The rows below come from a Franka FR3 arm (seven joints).
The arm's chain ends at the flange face. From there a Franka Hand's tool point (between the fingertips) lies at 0.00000 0.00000 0.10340 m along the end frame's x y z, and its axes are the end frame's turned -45 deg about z.
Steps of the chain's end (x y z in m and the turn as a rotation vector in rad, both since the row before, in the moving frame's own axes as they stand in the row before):
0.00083 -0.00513 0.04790 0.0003 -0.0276 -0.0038
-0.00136 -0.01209 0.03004 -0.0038 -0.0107 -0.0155
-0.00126 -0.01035 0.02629 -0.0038 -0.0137 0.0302
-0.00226 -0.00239 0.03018 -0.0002 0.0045 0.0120
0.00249 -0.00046 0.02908 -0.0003 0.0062 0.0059
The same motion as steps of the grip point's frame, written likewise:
0.00221 -0.00508 0.04786 0.0197 -0.0193 -0.0038
0.00652 -0.01001 0.03003 0.0049 -0.0103 -0.0155
0.00516 -0.00895 0.02628 0.0070 -0.0124 0.0302
0.00040 -0.00294 0.03018 -0.0033 0.0030 0.0120
0.00252 0.00191 0.02908 -0.0046 0.0042 0.0059

